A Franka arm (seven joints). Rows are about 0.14 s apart.
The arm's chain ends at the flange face. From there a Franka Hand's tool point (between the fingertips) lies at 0.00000 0.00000 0.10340 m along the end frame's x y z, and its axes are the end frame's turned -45 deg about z.
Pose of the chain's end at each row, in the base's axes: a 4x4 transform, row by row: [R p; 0 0 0 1], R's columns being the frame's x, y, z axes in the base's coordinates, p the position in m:
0.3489 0.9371 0.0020 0.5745; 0.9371 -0.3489 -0.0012 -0.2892; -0.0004 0.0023 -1.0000 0.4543; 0 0 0 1
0.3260 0.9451 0.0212 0.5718; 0.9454 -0.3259 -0.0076 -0.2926; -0.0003 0.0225 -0.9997 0.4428; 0 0 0 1
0.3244 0.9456 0.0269 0.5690; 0.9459 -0.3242 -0.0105 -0.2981; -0.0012 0.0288 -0.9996 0.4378; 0 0 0 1
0.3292 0.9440 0.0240 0.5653; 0.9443 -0.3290 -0.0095 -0.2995; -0.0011 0.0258 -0.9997 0.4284; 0 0 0 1
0.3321 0.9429 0.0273 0.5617; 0.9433 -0.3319 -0.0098 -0.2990; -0.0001 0.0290 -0.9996 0.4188; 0 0 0 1
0.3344 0.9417 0.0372 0.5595; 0.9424 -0.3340 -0.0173 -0.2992; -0.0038 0.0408 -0.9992 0.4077; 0 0 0 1
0.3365 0.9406 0.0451 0.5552; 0.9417 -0.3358 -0.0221 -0.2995; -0.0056 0.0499 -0.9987 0.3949; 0 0 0 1
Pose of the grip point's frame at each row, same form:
-0.4159 0.9093 0.0020 0.5747; 0.9093 0.4159 -0.0012 -0.2893; -0.0019 0.0013 -1.0000 0.3509; 0 0 0 1
-0.4378 0.8988 0.0212 0.5740; 0.8989 0.4381 -0.0076 -0.2934; -0.0161 0.0157 -0.9997 0.3394; 0 0 0 1
-0.4393 0.8980 0.0269 0.5718; 0.8981 0.4396 -0.0105 -0.2992; -0.0212 0.0195 -0.9996 0.3344; 0 0 0 1
-0.4347 0.9003 0.0240 0.5678; 0.9004 0.4351 -0.0095 -0.3005; -0.0190 0.0175 -0.9997 0.3250; 0 0 0 1
-0.4319 0.9016 0.0273 0.5645; 0.9017 0.4323 -0.0098 -0.3000; -0.0206 0.0204 -0.9996 0.3154; 0 0 0 1
-0.4294 0.9023 0.0372 0.5633; 0.9026 0.4302 -0.0173 -0.3010; -0.0315 0.0262 -0.9992 0.3044; 0 0 0 1
-0.4272 0.9030 0.0451 0.5599; 0.9033 0.4284 -0.0221 -0.3018; -0.0392 0.0313 -0.9987 0.2916; 0 0 0 1

